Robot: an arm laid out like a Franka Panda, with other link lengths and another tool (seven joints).
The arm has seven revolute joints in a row. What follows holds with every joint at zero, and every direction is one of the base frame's.
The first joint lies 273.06 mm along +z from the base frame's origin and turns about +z.
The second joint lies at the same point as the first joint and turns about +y.
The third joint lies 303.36 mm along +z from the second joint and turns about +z.
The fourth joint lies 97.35 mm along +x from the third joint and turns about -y.
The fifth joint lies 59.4 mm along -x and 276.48 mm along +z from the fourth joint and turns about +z.
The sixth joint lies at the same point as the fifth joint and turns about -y.
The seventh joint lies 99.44 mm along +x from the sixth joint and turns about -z.
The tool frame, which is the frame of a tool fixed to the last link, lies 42 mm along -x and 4 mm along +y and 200.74 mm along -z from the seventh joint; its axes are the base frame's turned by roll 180, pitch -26.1 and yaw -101.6 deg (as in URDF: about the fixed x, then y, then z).
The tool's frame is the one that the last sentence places.
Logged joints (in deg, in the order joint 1, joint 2, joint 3, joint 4, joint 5, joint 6, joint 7), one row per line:
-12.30 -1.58 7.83 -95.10 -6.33 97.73 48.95
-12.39 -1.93 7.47 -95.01 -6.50 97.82 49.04
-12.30 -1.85 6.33 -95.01 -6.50 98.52 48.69
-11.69 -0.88 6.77 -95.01 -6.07 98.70 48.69
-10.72 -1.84 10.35 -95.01 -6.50 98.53 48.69
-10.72 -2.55 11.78 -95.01 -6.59 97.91 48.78
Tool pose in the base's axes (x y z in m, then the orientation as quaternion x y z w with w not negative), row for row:
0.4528 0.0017 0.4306 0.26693 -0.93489 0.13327 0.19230
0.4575 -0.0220 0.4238 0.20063 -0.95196 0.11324 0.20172
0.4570 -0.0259 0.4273 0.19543 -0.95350 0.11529 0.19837
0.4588 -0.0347 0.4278 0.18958 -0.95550 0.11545 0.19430
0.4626 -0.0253 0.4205 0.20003 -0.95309 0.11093 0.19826
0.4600 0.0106 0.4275 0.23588 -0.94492 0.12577 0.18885
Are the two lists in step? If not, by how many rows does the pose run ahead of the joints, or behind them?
The pose runs 1 row behind the joints: the pose in row i belongs to the joints in row i - 1.
